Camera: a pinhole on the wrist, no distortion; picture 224 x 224 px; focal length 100.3 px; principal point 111.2 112.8 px. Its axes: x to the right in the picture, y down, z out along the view. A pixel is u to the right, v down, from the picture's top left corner.
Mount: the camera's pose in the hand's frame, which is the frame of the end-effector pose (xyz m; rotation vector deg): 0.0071 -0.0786 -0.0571 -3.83 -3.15 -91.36
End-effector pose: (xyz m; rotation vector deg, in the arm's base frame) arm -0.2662 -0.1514 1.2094 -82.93 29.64 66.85
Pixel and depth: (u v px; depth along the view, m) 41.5 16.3 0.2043
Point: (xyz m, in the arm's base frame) -0.4611 -0.1007 1.3477
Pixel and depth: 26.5 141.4 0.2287
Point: -0.3990 -0.0179 1.1007
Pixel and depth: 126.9 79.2 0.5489
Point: -0.4193 0.2859 1.4876
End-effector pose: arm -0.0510 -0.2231 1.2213 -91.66 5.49 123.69
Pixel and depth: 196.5 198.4 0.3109
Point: -0.2269 0.2371 1.1287
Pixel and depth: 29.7 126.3 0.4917
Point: -0.5684 -0.3887 1.1982
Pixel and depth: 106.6 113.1 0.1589
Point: -0.1198 -0.1356 1.2578
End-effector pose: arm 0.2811 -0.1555 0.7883 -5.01 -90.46 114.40
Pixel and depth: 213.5 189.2 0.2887
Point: 0.1398 -0.2237 1.2515
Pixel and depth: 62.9 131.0 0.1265
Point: 0.2322 -0.1946 0.8249
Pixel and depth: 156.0 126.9 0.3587
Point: 0.1952 -0.3735 1.0898
